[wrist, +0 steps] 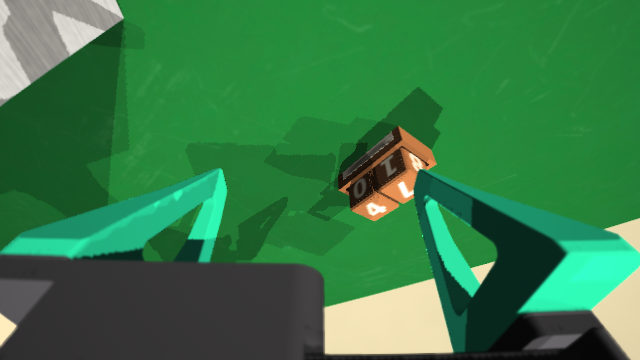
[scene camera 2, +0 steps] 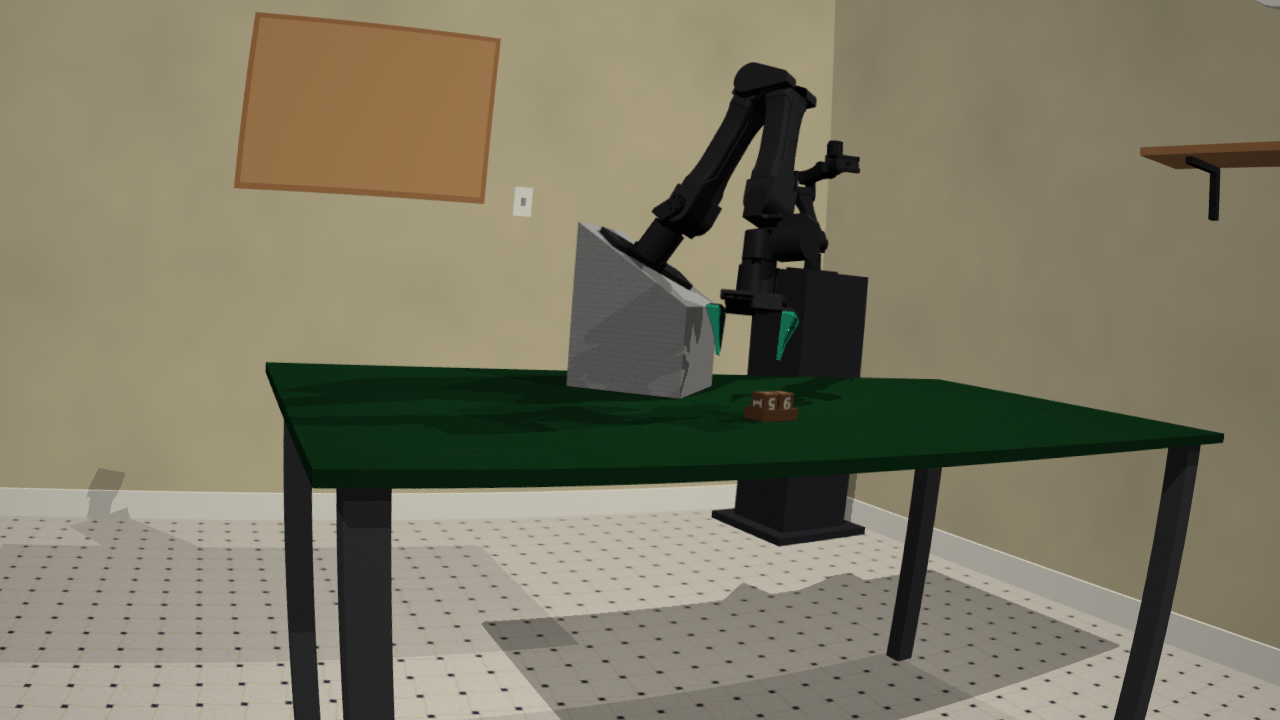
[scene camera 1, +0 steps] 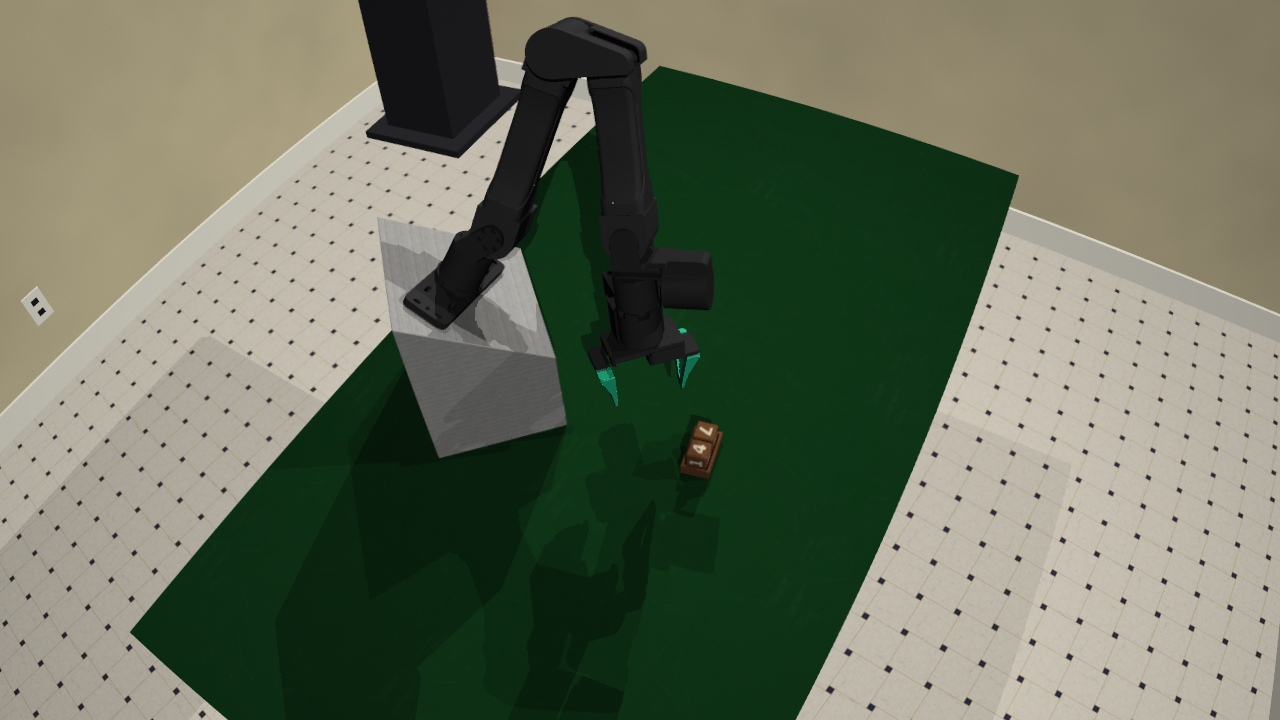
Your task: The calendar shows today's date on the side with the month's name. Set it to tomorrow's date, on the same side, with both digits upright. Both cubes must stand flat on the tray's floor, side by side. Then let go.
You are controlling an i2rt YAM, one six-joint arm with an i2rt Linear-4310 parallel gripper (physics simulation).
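Places are measured from the arm's base along level axes (x ahead, y down, z left), in centimetres.
Pixels of known places: gripper, fingertip midpoint: (wrist: 319,179) (scene camera 2: 747,358) (scene camera 1: 648,394); arm's base, origin of the base link: (scene camera 2: 645,261) (scene camera 1: 455,285).
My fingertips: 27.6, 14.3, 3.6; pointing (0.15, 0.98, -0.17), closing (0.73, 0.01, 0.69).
Ahead of a thing's pixels: the offset from my fingertips to its top centre, as dx, dy, dz. "spot": to the spot under its first point. Level surfaces: height alone.
A brown calendar tray (scene camera 1: 698,472) (scene camera 2: 771,415) (wrist: 416,143) stands on the green table. Two brown cubes sit in it side by side: one with 4 on top @[spot: +9.1, +4.2, -2.9] (scene camera 1: 699,448) (scene camera 2: 771,402) (wrist: 374,207) and one with 7 on top (scene camera 1: 706,431) (scene camera 2: 786,402) (wrist: 404,189). In the wrist view, the shaded side with the name strip @[spot: +6.7, +7.5, -1.2] (wrist: 369,156) shows 0 and 1, inverted there; read from that side they appear as 10. The month's name is unreadable. My gripper (scene camera 1: 649,395) (scene camera 2: 748,357) (wrist: 319,179) is open and empty, above and to one side of the tray. Its right fingertip overlaps the 7 cube's edge in the wrist view.
The arm's grey slanted base block (scene camera 1: 487,385) (scene camera 2: 626,331) stands on the green table @[dy +8.2] (scene camera 1: 805,358) (scene camera 2: 984,420) (wrist: 250,75), left of the tray in scene camera 1. A black pedestal (scene camera 1: 429,71) (scene camera 2: 805,483) stands beyond the table.
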